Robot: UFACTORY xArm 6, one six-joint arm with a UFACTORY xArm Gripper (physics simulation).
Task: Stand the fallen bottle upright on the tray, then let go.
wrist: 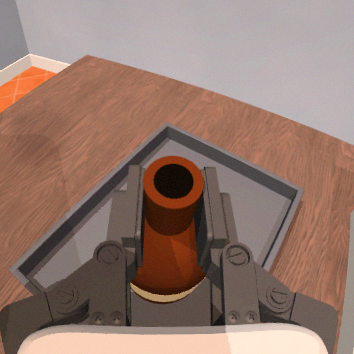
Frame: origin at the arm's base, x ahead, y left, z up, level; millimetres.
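Seen in the pictures: gripper, between the fingertips: (170,183).
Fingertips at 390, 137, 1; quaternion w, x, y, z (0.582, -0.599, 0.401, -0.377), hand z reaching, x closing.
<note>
Offsets run from my fingertips to a thing's top centre, as dx, dy, dz. "spot": to the spot under its first point. Level surfaces: height alone.
A brown bottle {+0, +1, +21} (170,252) with a round open mouth and a cream band lower down shows in the middle of the wrist view, its mouth toward the camera. My gripper (170,183) is shut on the bottle's neck, one finger on each side. The grey tray {spot: +161, -23, -122} (235,157) with raised walls lies behind and below the bottle. The bottle's base is hidden by the gripper body, so I cannot tell whether it touches the tray.
The tray lies on a brown wooden table {dz -148} (100,110), whose far edge crosses the upper view. A grey wall stands beyond it, with orange floor (25,86) at the upper left. Part of a pale grey object {spot: +62, -179, -139} (349,280) shows at the right edge.
</note>
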